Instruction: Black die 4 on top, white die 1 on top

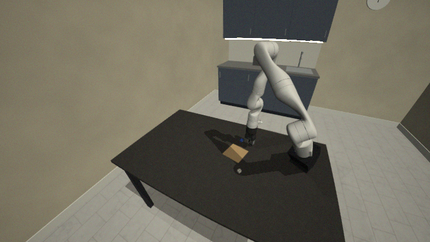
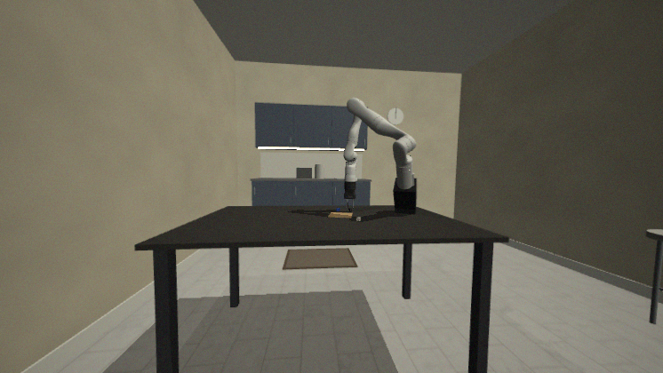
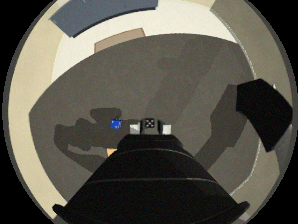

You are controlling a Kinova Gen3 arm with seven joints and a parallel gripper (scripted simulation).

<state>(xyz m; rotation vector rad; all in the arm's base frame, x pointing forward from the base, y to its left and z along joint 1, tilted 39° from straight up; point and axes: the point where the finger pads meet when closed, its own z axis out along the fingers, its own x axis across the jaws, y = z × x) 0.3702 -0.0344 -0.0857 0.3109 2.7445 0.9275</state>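
The black die lies 40 mm below my hand. The rest, counted from my hand: white die: 270 mm to the left, 40 mm below, 40 mm behind; then tan mat: 130 mm to the left, 60 mm ahead, 40 mm below; then blue die: 80 mm ahead, 40 mm below, 10 mm to the right.
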